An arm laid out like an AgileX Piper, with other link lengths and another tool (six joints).
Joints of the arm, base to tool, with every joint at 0 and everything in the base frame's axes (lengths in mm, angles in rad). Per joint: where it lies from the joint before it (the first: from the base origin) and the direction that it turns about. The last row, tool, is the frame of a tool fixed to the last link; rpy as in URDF.
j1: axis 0 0 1 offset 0.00 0.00 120.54
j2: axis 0 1 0 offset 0.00 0.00 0.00
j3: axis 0 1 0 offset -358.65 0.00 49.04
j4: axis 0.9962 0 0.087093 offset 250.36 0.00 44.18
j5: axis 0 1 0 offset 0.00 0.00 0.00
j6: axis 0.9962 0 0.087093 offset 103.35 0.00 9.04
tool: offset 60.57 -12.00 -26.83 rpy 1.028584 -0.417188 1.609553
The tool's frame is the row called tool.
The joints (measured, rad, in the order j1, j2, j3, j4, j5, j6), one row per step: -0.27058, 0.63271, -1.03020, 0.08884, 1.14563, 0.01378; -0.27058, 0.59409, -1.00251, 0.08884, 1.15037, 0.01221; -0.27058, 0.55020, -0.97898, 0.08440, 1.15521, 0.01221; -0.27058, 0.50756, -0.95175, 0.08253, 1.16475, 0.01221; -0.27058, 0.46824, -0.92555, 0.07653, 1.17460, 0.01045; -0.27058, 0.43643, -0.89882, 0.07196, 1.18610, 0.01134; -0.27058, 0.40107, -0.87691, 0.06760, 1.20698, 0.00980; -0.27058, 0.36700, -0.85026, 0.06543, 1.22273, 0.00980; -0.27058, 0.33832, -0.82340, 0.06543, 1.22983, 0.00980; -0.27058, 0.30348, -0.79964, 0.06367, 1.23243, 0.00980; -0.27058, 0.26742, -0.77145, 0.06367, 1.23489, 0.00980; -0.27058, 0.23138, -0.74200, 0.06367, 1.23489, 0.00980
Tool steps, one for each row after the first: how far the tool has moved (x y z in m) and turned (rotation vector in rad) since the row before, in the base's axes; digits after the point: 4 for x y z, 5 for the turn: -0.0099, 0.0027, -0.0072, -0.00308, -0.00572, 0.00133; -0.0111, 0.0023, -0.0061, -0.00809, -0.01388, -0.00178; -0.0107, 0.0027, -0.0083, -0.00352, -0.00515, -0.00025; -0.0098, 0.0017, -0.0085, -0.00763, -0.00144, -0.00137; -0.0078, 0.0015, -0.0093, -0.00177, 0.00719, -0.00217; -0.0095, 0.0019, -0.0089, -0.00355, 0.00854, -0.00015; -0.0081, 0.0019, -0.0101, -0.00009, 0.00863, -0.00028; -0.0056, 0.0016, -0.0094, 0.00117, 0.00514, 0.00039; -0.0061, 0.0014, -0.0082, -0.00378, -0.00776, -0.00082; -0.0057, 0.0016, -0.0098, -0.00153, -0.00519, 0.00013; -0.0050, 0.0014, -0.0101, -0.00176, -0.00635, 0.00000
